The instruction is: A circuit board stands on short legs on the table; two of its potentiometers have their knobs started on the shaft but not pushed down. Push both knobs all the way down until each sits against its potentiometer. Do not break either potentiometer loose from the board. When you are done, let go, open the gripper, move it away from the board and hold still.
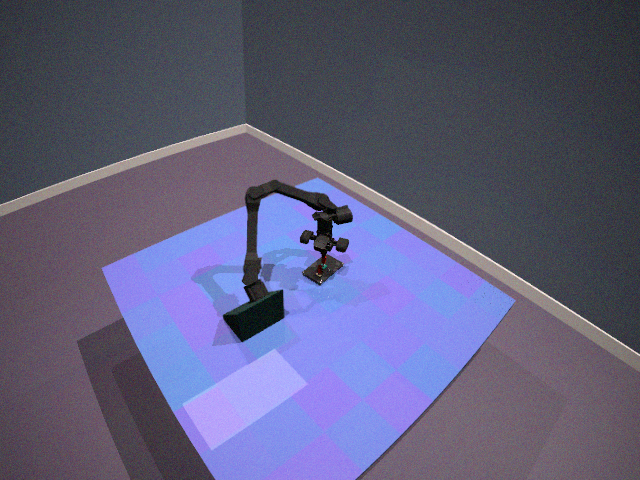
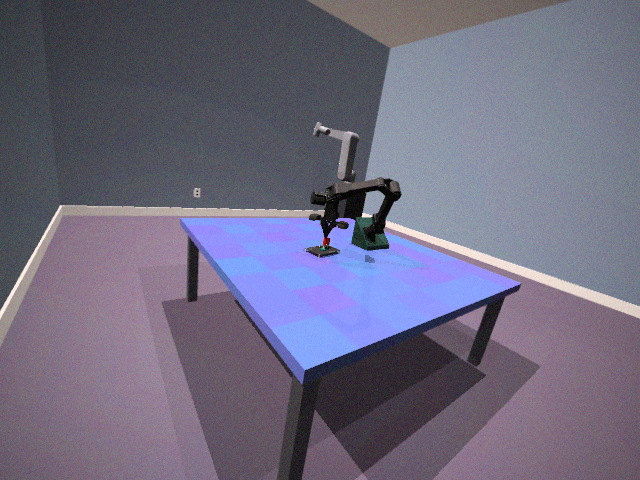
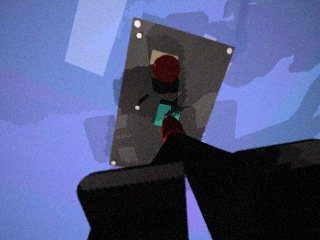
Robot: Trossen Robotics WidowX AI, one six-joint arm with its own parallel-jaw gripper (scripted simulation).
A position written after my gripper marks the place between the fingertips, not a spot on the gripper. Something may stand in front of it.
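Observation:
Visible: my gripper (image 1: 323, 256) (image 3: 174, 139).

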